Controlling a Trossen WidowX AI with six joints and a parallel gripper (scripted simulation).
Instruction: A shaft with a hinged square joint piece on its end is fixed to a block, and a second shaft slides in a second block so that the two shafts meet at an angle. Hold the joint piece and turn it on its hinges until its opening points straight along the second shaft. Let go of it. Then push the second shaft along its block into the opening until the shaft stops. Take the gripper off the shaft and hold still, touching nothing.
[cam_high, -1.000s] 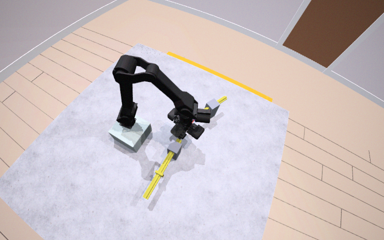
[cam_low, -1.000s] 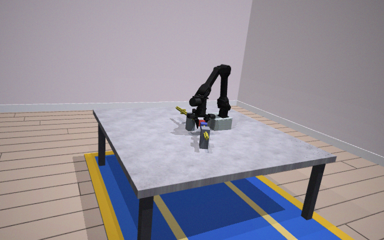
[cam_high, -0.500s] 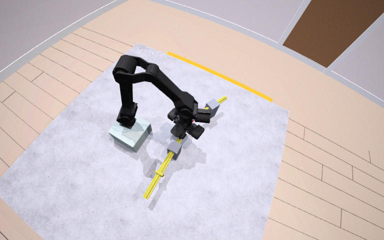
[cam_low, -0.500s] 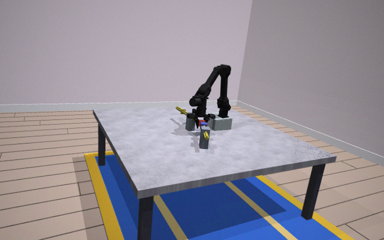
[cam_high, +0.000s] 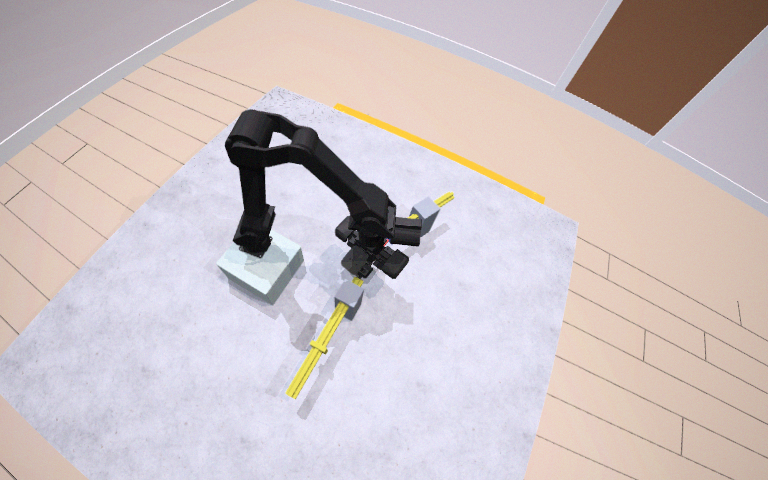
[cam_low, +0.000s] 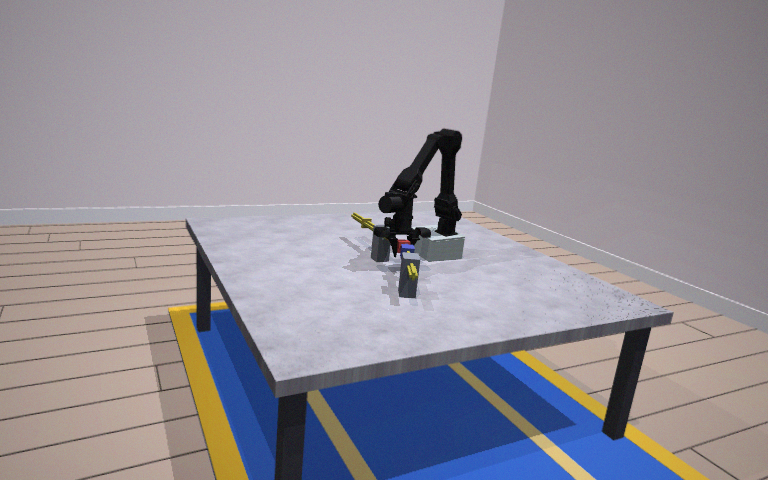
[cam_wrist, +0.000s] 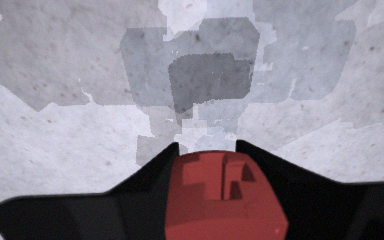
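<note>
My gripper tip is 40 mm below the red joint piece and 10 mm to the right of it.
</note>
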